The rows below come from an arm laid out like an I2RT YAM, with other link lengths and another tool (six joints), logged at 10 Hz.
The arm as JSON. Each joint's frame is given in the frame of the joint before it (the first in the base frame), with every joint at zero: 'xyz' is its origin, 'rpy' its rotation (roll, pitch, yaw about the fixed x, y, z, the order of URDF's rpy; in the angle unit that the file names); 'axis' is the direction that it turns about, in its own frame. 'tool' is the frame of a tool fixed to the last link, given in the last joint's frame.
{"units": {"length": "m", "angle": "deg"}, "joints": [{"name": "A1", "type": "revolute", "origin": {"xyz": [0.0, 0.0, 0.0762], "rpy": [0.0, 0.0, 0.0]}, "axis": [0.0, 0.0, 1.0]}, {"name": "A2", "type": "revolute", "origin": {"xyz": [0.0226, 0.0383, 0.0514], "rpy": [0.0, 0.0, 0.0]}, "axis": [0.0, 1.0, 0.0]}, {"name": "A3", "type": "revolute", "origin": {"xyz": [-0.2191, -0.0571, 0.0], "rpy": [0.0, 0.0, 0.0]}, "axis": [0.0, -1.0, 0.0]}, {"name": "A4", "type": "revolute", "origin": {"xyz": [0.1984, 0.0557, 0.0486], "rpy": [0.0, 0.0, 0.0]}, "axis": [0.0, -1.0, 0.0]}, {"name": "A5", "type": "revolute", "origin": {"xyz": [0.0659, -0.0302, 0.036], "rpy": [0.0, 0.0, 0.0]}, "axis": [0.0, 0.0, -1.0]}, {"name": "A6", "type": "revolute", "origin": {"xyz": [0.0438, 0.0, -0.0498], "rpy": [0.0, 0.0, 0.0]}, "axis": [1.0, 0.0, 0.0]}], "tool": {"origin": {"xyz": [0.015, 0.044, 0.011], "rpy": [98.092, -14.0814, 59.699]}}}
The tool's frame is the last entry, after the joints.
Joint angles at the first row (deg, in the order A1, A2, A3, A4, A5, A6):
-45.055, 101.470, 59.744, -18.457, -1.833, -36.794
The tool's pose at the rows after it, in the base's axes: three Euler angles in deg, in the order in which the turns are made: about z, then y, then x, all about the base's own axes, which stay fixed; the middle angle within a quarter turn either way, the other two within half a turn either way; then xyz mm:
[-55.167 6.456 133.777 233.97 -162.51 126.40]
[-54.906 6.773 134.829 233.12 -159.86 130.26]
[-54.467 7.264 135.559 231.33 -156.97 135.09]
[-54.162 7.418 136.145 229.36 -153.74 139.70]
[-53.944 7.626 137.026 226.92 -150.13 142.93]
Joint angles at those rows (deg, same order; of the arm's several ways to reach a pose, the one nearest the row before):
-45.045, 101.104, 59.983, -19.151, -2.078, -36.398
-45.002, 100.345, 60.097, -20.478, -2.996, -35.882
-45.056, 99.096, 59.864, -21.560, -3.928, -35.464
-45.000, 97.788, 59.622, -22.806, -4.432, -34.992
-45.001, 96.627, 59.136, -23.877, -5.175, -34.567

